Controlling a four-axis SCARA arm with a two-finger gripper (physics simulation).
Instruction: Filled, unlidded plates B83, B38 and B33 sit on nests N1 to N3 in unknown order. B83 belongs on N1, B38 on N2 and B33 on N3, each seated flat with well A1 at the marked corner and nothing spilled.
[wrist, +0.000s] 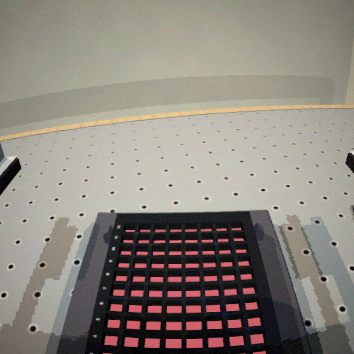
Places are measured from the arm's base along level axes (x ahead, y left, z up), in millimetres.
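Pixels of known places: gripper, fingertip midpoint: (181, 138).
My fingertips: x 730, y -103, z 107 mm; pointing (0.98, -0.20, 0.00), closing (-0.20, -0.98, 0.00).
Behind a point stands the place of what it marks.
A black well plate (183, 286) {x 714, y -99, z 39 mm} with pink liquid in its wells lies at the bottom middle of the wrist view. It sits on a dark grey nest (80, 305) {x 719, y -45, z 25 mm}, whose side walls show left and right of it. The plate's near end is cut off by the frame, so its lettered corners do not show, and no plate name can be read. Small white row marks run down its left side. My gripper (181, 138) {x 730, y -103, z 107 mm} is open wide and empty; parts of its two fingers show at the far left and right edges, well outside the plate's sides. The other two plates do not show.
A light grey table top (165, 150) {x 901, y -118, z 13 mm} with a grid of small holes surrounds the nest. An orange-yellow edge strip (172, 115) {x 996, y -142, z 13 mm} runs along its far side, with a plain wall behind. Brownish and bluish shadows fall on both sides of the nest.
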